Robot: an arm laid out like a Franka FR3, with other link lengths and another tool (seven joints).
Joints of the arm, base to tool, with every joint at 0 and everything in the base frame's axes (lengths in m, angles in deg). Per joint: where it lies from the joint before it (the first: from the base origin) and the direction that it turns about. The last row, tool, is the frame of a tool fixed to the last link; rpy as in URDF.
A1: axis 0 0 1 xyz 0 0 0.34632
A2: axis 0 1 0 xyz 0 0 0
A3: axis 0 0 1 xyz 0 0 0.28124
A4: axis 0 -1 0 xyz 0.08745 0 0
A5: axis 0 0 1 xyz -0.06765 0 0.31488
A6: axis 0 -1 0 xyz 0 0 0
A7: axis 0 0 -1 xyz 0.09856 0 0
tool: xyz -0.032 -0.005 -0.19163 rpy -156.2 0 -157.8
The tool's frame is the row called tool.
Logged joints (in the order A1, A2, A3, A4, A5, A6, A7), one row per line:
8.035 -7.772 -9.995 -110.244 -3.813 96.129 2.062
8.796 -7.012 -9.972 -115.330 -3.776 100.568 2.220
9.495 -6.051 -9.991 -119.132 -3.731 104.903 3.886
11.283 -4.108 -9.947 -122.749 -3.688 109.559 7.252
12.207 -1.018 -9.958 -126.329 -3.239 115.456 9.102
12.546 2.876 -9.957 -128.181 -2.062 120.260 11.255
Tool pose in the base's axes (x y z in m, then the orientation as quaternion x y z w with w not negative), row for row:
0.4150 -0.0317 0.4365 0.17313 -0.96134 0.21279 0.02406
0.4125 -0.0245 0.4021 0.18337 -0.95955 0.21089 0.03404
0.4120 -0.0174 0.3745 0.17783 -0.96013 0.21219 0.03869
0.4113 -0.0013 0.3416 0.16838 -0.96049 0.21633 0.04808
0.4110 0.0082 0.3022 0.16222 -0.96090 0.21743 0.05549
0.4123 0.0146 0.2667 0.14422 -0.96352 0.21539 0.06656
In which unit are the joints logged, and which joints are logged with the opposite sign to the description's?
The joints are logged in degrees. Opposite sign: none.
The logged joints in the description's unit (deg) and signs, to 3 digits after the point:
8.035 -7.772 -9.995 -110.244 -3.813 96.129 2.062
8.796 -7.012 -9.972 -115.330 -3.776 100.568 2.220
9.495 -6.051 -9.991 -119.132 -3.731 104.903 3.886
11.283 -4.108 -9.947 -122.749 -3.688 109.559 7.252
12.207 -1.018 -9.958 -126.329 -3.239 115.456 9.102
12.546 2.876 -9.957 -128.181 -2.062 120.260 11.255

